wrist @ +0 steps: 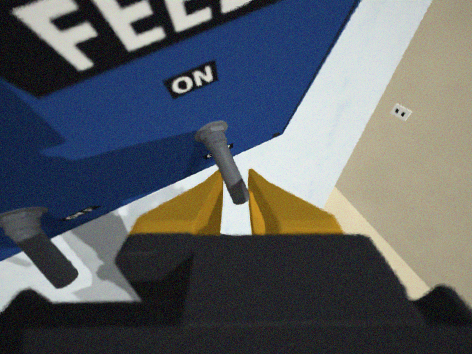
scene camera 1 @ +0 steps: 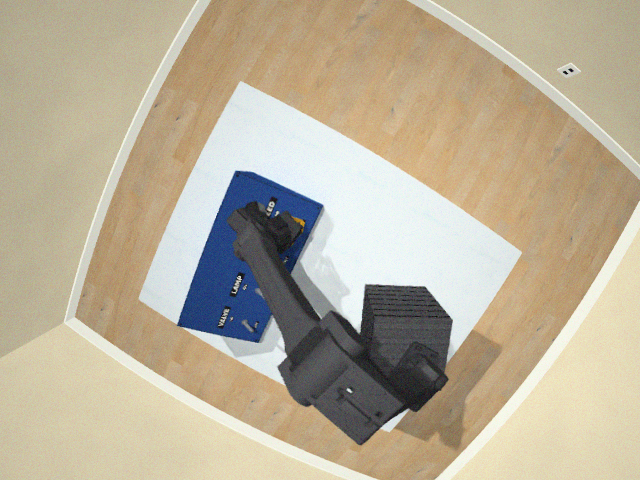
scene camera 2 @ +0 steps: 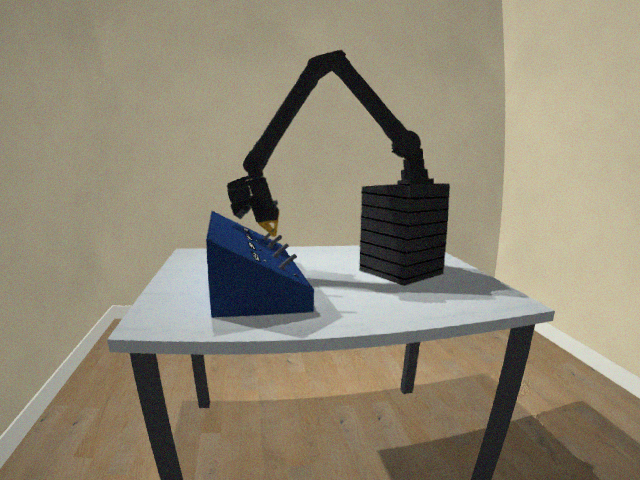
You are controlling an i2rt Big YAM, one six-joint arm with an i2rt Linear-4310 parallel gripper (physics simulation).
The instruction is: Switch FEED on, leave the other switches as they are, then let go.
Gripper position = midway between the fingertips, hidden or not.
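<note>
Gripper (wrist: 235, 176), in sight. Blue sloped switch panel (wrist: 108, 108), likewise.
</note>
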